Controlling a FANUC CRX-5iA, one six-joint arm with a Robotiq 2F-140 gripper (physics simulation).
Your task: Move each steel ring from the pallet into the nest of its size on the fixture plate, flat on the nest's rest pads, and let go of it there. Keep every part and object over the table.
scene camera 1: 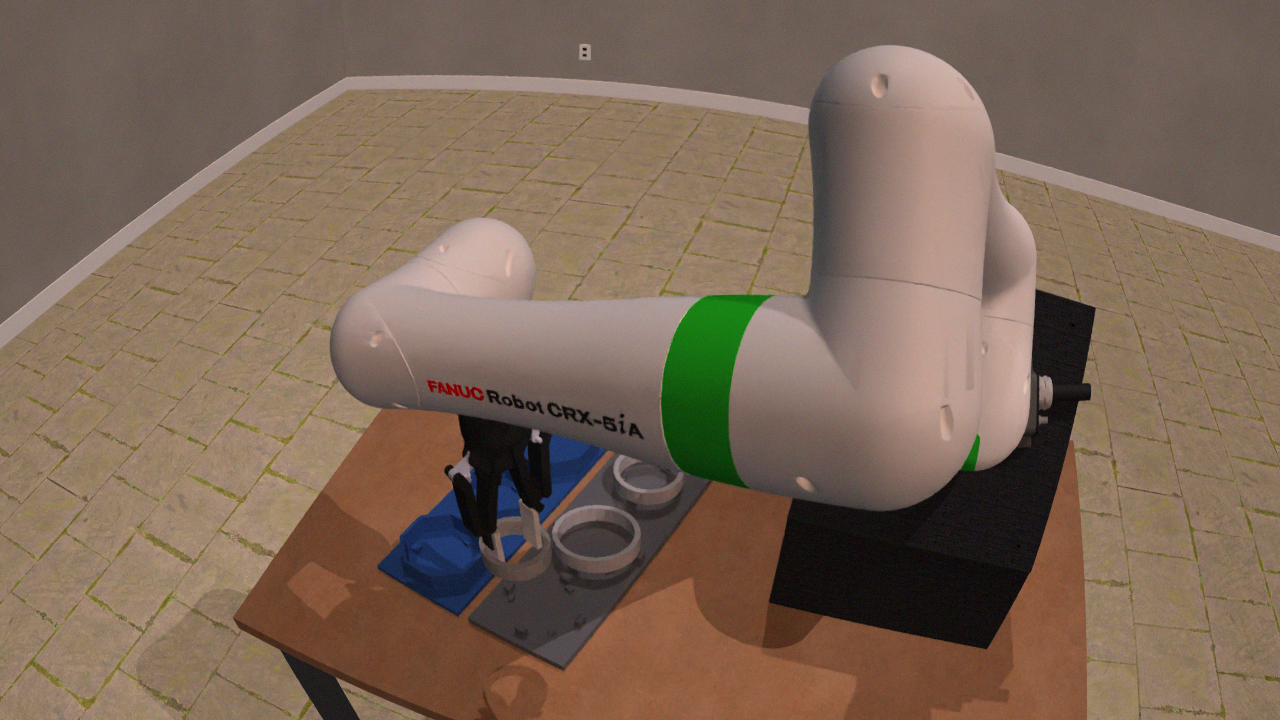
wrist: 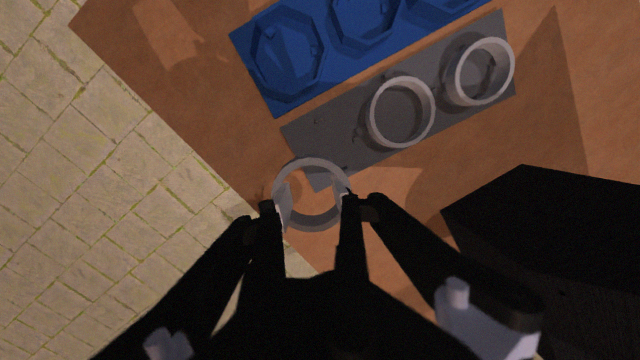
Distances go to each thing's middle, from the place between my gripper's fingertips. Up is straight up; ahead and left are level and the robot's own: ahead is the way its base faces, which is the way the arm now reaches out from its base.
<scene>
Right now the grey fixture plate (scene camera 1: 542, 602) is 40 mm behind my hand, 200 mm to the right of it and 190 mm below it. Round my hand: blue pallet (scene camera 1: 442, 551): 130 mm ahead, 250 mm to the right, 190 mm below.
</scene>
